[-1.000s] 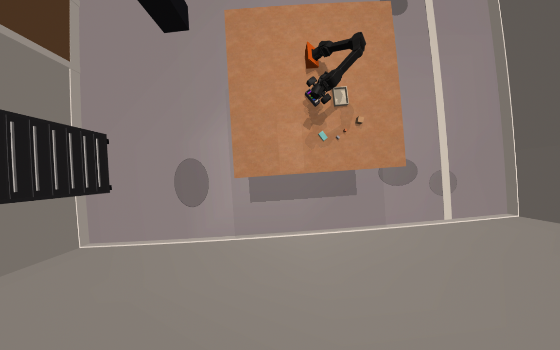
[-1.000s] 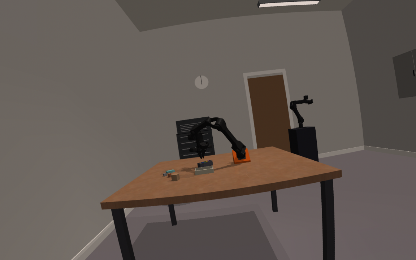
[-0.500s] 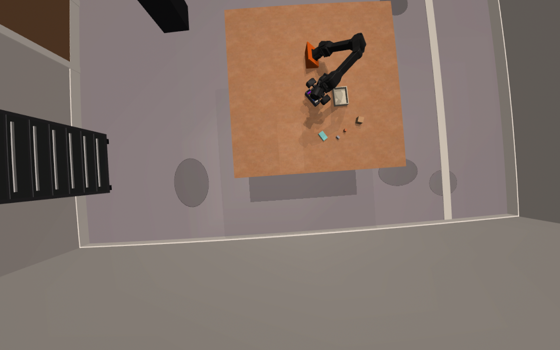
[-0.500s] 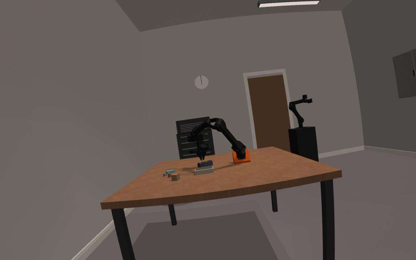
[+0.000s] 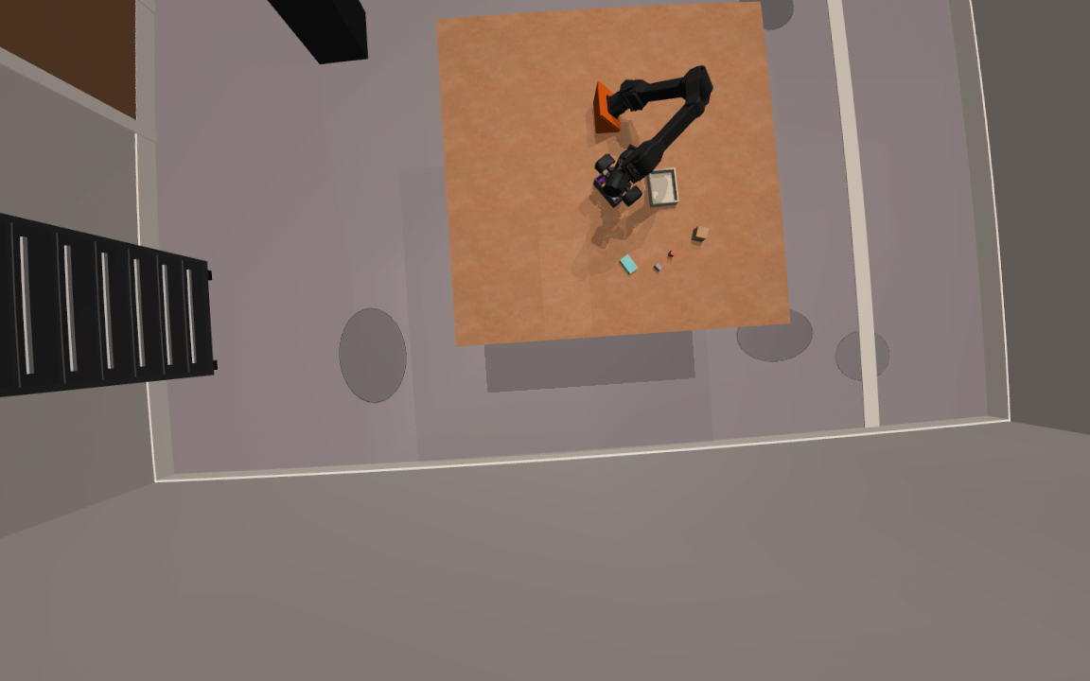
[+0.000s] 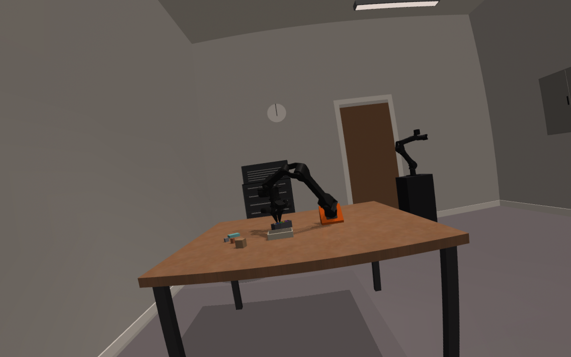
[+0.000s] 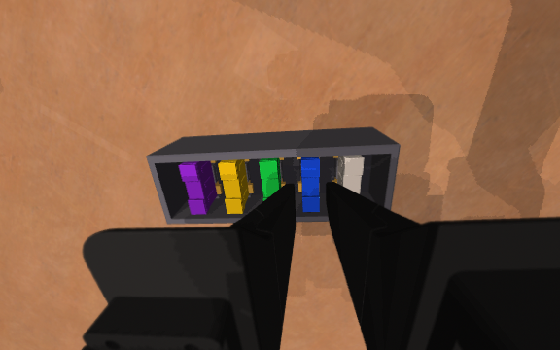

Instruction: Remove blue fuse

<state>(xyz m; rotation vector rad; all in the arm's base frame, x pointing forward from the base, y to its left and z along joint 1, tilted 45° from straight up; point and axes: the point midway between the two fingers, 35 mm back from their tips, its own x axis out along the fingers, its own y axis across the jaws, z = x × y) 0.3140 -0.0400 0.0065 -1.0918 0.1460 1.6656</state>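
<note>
The blue fuse is 20 mm below my gripper tip. From my gripper tip the other things lie so: white fuse: 20 mm ahead, 10 mm to the left, 20 mm below; then green fuse: 20 mm behind, 10 mm to the right, 20 mm below; then yellow fuse: 30 mm behind, 20 mm to the right, 20 mm below.
</note>
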